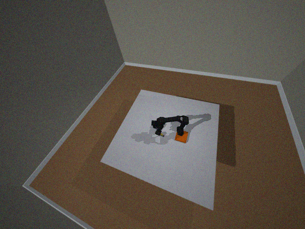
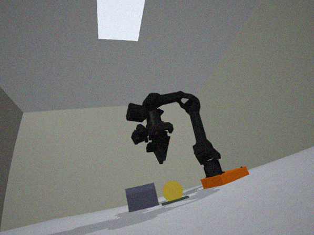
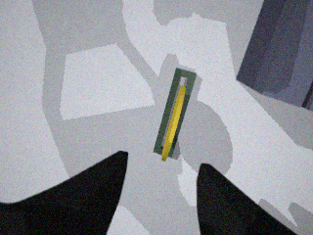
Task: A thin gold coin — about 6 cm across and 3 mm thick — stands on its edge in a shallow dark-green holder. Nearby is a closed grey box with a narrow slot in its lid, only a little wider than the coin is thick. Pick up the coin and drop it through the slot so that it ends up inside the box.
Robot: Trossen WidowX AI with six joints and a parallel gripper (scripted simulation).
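Now: gripper tip 1 cm past the coin and 10 cm above it.
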